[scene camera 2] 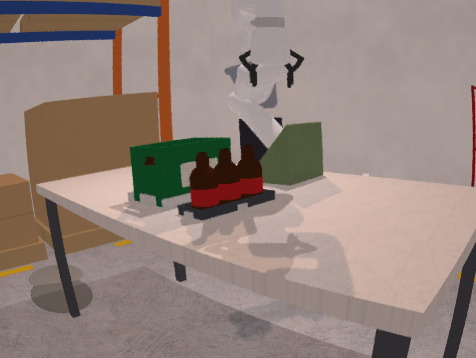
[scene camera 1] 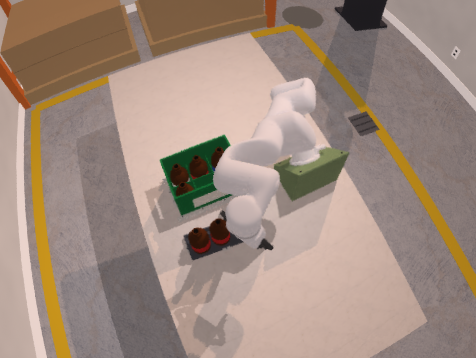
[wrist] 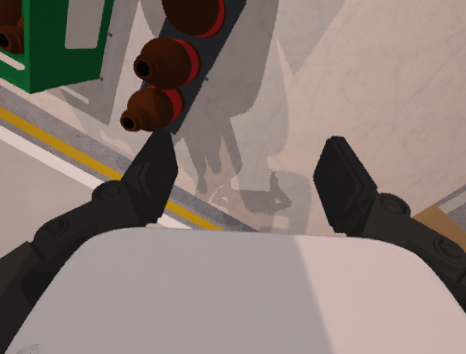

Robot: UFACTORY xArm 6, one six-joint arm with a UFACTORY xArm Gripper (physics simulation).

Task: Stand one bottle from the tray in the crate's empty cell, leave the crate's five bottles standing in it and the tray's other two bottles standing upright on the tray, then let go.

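Frame: origin at the arm's base, x ahead, y left, z up, level; centimetres.
Seen in the pictures: gripper, fingertip midpoint: (scene camera 2: 272,86) (wrist: 246,153); arm's base, origin of the base link: (scene camera 2: 283,147) (scene camera 1: 305,159).
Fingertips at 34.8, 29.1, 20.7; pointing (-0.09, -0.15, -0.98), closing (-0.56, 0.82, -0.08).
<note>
Pixels of each thing's middle, then the offset from my fingertips to it, as dx, dy, dz. Level surfaces: height alone.
- green crate, body centre: (scene camera 2: 181,169) (scene camera 1: 203,176) +5.5, -36.4, -23.5
- dark tray, body centre: (wrist: 182,61) (scene camera 2: 228,202) (scene camera 1: 221,236) +5.6, -13.3, -31.0
- pale table, its level: dz -32.2
My gripper (scene camera 2: 272,84) (wrist: 246,153) is open and empty, high above the table and tray. The green crate (scene camera 1: 185,203) (scene camera 2: 145,182) (wrist: 65,70) stands beside the dark tray (scene camera 1: 214,249) (scene camera 2: 200,214) (wrist: 207,57). Three brown bottles with red bands stand upright in a row on the tray: an end one (scene camera 1: 199,239) (scene camera 2: 204,182) (wrist: 150,109), a middle one (scene camera 1: 219,231) (scene camera 2: 227,177) (wrist: 165,64), and another end one (scene camera 2: 249,172) (wrist: 195,15), hidden by the arm in scene camera 1. Several upright bottles show in the crate; the arm and crate walls hide part of it, and its empty cell cannot be made out.
An olive-green block (scene camera 1: 317,177) (scene camera 2: 295,157) stands at the arm's base, right of the crate. The pale table (scene camera 1: 350,280) (scene camera 2: 390,225) carries everything. Large cardboard boxes (scene camera 1: 70,40) (scene camera 2: 95,170) stand on the floor beyond its edge.
</note>
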